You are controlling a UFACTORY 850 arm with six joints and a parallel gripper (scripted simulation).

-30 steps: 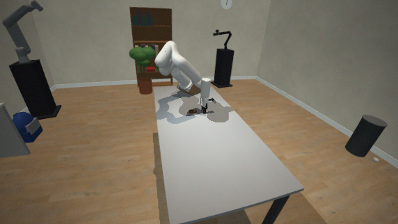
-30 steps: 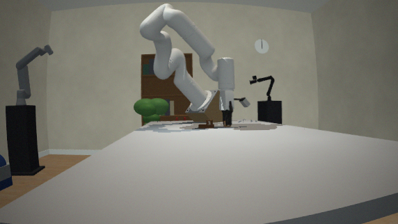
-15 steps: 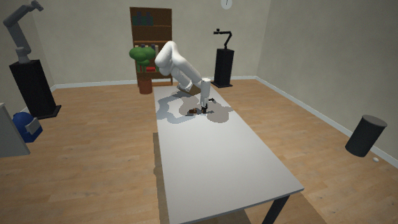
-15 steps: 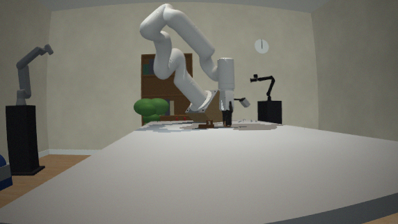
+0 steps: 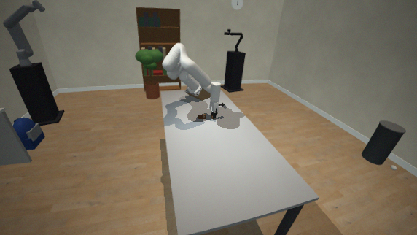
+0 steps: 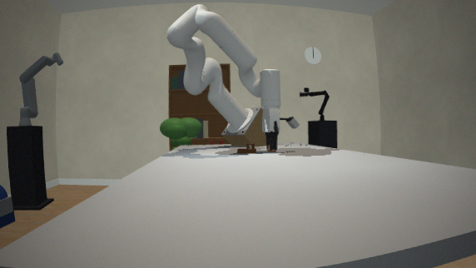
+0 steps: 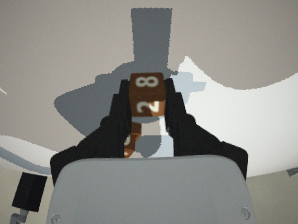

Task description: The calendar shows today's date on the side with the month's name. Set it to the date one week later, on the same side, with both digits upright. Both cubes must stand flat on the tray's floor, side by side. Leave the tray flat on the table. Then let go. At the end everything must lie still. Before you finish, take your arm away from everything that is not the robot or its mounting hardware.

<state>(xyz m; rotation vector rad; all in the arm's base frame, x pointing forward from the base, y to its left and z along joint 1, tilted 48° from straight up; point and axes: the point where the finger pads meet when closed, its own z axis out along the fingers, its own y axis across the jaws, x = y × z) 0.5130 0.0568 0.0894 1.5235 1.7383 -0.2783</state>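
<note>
Right now the brown cube is 20 mm below my hand. Also, from my hand: tray 90 mm to the right, 50 mm behind, 30 mm below.
</note>
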